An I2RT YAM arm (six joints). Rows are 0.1 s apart.
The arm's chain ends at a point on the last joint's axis. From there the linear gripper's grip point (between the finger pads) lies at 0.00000 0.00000 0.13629 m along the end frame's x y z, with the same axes.
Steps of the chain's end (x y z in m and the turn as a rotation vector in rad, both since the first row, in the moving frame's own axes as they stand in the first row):
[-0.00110 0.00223 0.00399 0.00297 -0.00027 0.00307]
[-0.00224 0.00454 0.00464 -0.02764 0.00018 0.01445]
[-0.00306 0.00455 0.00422 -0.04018 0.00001 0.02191]
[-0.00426 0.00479 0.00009 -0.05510 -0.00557 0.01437]
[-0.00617 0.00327 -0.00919 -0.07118 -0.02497 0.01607]
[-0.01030 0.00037 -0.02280 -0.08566 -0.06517 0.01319]
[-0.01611 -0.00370 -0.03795 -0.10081 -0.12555 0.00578]
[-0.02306 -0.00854 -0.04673 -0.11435 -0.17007 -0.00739]
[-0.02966 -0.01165 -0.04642 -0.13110 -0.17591 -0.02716]
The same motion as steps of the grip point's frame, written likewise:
[-0.00114 0.00183 0.00399 0.00297 -0.00027 0.00307]
[-0.00224 0.00831 0.00459 -0.02764 0.00018 0.01445]
[-0.00312 0.01002 0.00411 -0.04018 0.00001 0.02191]
[-0.00507 0.01229 -0.00012 -0.05510 -0.00557 0.01437]
[-0.00965 0.01293 -0.00958 -0.07118 -0.02497 0.01607]
[-0.01924 0.01196 -0.02359 -0.08566 -0.06517 0.01319]
[-0.03319 0.00993 -0.03971 -0.10081 -0.12555 0.00578]
[-0.04602 0.00702 -0.04958 -0.11435 -0.17007 -0.00739]
[-0.05320 0.00640 -0.04969 -0.13110 -0.17591 -0.02716]

